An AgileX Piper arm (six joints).
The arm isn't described. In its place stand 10 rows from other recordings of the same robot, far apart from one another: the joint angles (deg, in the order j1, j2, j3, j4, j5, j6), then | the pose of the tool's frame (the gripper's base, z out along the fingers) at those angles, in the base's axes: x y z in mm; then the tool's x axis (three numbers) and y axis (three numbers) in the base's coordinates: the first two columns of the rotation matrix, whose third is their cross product.
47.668 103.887 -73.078 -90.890 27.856 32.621 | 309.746 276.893 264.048 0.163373 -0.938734 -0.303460 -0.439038 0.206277 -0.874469
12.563 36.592 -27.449 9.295 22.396 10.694 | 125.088 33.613 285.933 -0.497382 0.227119 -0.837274 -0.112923 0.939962 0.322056
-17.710 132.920 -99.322 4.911 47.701 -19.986 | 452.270 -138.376 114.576 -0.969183 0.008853 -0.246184 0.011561 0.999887 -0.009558
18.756 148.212 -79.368 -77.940 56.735 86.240 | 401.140 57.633 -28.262 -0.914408 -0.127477 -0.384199 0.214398 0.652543 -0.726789
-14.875 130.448 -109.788 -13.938 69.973 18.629 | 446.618 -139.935 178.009 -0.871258 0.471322 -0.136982 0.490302 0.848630 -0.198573
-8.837 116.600 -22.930 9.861 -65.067 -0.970 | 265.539 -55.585 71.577 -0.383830 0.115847 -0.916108 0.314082 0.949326 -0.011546
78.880 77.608 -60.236 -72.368 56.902 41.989 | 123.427 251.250 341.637 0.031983 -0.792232 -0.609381 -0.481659 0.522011 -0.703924
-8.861 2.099 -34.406 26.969 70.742 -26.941 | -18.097 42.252 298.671 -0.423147 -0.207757 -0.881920 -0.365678 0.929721 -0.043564
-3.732 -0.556 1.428 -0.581 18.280 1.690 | 53.859 -3.803 176.583 -0.242620 0.035734 -0.969463 0.073001 0.997161 0.018485
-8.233 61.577 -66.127 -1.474 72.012 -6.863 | 183.011 -28.729 372.342 -0.890063 0.000114 -0.455837 0.041311 0.995905 -0.080414
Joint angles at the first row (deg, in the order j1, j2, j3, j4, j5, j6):
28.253 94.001 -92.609 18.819 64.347 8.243
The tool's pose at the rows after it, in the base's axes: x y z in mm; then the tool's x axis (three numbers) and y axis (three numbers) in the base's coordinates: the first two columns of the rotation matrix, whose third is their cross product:
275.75 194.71 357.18 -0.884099 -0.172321 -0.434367 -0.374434 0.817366 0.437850
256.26 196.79 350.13 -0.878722 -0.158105 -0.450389 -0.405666 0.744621 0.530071
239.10 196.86 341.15 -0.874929 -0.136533 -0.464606 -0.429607 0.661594 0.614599
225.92 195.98 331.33 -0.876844 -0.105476 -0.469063 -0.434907 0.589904 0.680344
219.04 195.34 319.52 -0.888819 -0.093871 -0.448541 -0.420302 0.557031 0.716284
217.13 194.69 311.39 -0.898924 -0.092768 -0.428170 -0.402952 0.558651 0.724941
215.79 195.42 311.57 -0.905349 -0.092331 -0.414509 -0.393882 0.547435 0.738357
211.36 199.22 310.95 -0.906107 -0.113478 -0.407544 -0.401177 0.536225 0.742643
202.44 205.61 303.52 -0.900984 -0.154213 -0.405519 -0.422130 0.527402 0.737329
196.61 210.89 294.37 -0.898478 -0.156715 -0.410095 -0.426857 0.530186 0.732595
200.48 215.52 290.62 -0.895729 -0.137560 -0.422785 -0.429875 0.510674 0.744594
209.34 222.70 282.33 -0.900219 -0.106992 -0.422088 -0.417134 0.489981 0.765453
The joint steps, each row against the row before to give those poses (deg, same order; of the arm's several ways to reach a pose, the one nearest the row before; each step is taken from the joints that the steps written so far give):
1.776 -4.026 7.309 4.223 -5.194 -2.405
0.528 -3.854 7.332 9.023 -4.960 -5.838
0.118 -3.345 7.214 10.660 -4.139 -8.016
0.038 -2.443 6.197 10.026 -2.903 -7.700
0.000 -0.761 4.035 5.715 -0.855 -4.388
-0.001 0.050 1.726 1.151 -0.274 -0.782
0.026 0.000 0.118 0.975 0.655 0.001
0.986 0.000 0.156 0.295 0.505 -0.121
2.109 0.001 1.540 0.468 -0.524 -1.451
1.967 0.065 2.018 1.279 -2.757 -1.472
0.226 1.205 0.302 4.020 -1.455 -3.776
0.000 2.649 0.000 5.866 -1.410 -5.016

